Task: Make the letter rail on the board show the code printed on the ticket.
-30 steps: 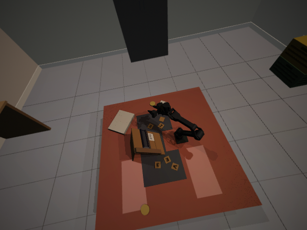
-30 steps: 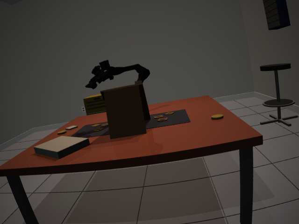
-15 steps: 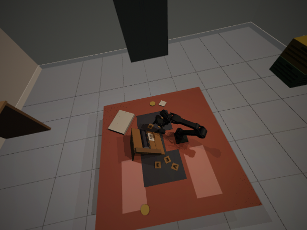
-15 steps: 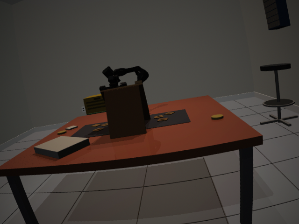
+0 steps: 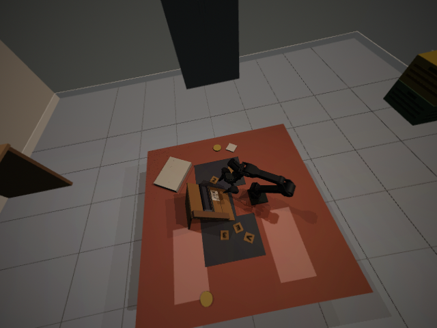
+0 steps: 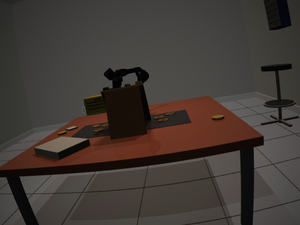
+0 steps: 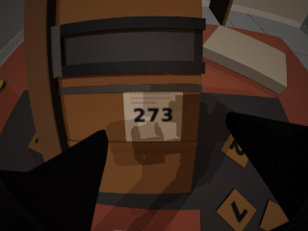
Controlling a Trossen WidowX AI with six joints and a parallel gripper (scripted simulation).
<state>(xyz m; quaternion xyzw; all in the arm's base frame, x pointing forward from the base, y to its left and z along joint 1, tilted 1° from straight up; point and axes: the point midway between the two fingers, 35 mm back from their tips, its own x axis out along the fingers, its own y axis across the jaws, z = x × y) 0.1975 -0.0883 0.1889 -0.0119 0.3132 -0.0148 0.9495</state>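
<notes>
Now: gripper tip 1 cm short of the tile, 17 cm to the left of it and 18 cm above it. Also, from my gripper tip: book: 31 cm ahead, 36 cm to the right, 17 cm below; then dark mat: 2 cm behind, 5 cm to the left, 18 cm below; then white ticket: 6 cm ahead, 8 cm below.
</notes>
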